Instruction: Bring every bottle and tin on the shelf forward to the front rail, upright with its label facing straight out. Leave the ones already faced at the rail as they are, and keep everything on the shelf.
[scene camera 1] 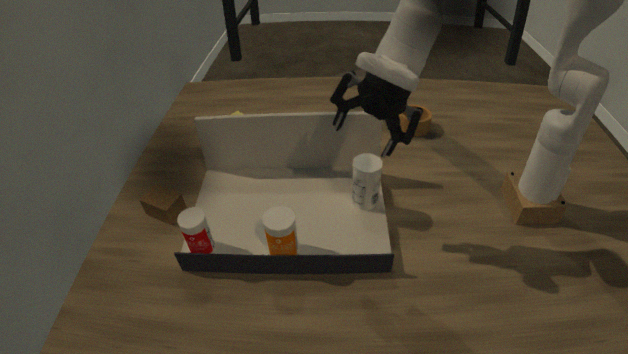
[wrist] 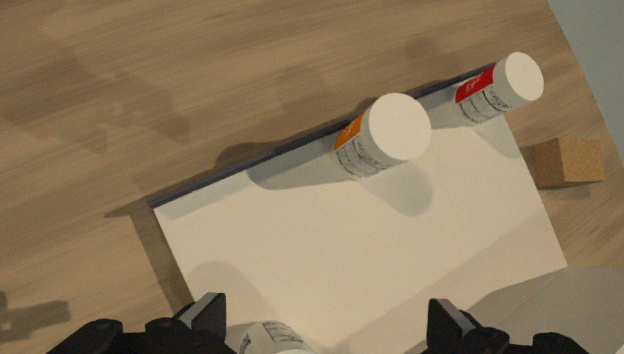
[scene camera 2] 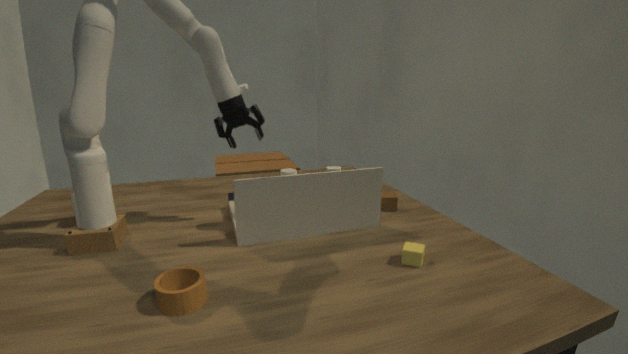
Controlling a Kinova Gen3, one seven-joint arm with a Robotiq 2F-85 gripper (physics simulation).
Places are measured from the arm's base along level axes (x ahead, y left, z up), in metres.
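Pixels of known places: gripper, between the fingertips: (scene camera 1: pixel 360 141) (wrist: pixel 326 319) (scene camera 2: pixel 247 143); arm's base, origin of its link: (scene camera 1: pixel 536 190) (scene camera 2: pixel 99 223).
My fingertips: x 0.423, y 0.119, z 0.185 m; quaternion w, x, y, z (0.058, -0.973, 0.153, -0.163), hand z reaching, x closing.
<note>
Ahead of a thing's pixels: the offset from my fingertips to its top centre. "*": to the spot under its first point.
The shelf (scene camera 1: pixel 320 215) (scene camera 2: pixel 310 205) (wrist: pixel 350 235) has a dark front rail {* 0.020 m ahead, 0.108 m left, 0.207 m down} (scene camera 1: pixel 340 263) (wrist: pixel 200 186). A red-label bottle {0.301 m ahead, 0.111 m left, 0.116 m down} (scene camera 1: pixel 199 240) (wrist: pixel 500 90) stands upright at the rail's left end, label outward. An orange-label bottle {0.134 m ahead, 0.090 m left, 0.113 m down} (scene camera 1: pixel 281 240) (wrist: pixel 382 132) stands upright at the rail near the middle, label outward. A third white bottle {0.014 m back, 0.069 m right, 0.103 m down} (scene camera 1: pixel 366 182) (wrist: pixel 275 336) stands upright farther back at the right edge, black print toward the front; the back panel hides it in scene camera 2. My gripper (scene camera 1: pixel 363 139) (scene camera 2: pixel 247 141) (wrist: pixel 326 319) is open and empty, above the shelf's back right part.
The shelf's tall back panel stands behind the white bottle. A wooden block {0.454 m ahead, 0.001 m right, 0.193 m down} (scene camera 1: pixel 164 204) (scene camera 2: pixel 389 202) (wrist: pixel 570 162) lies beside the shelf's left side. An orange bowl {0.141 m back, 0.420 m right, 0.193 m down} (scene camera 1: pixel 422 121) (scene camera 2: pixel 180 291) and a yellow cube {0.381 m ahead, 0.362 m right, 0.205 m down} (scene camera 1: pixel 237 114) (scene camera 2: pixel 413 254) are behind the panel.
</note>
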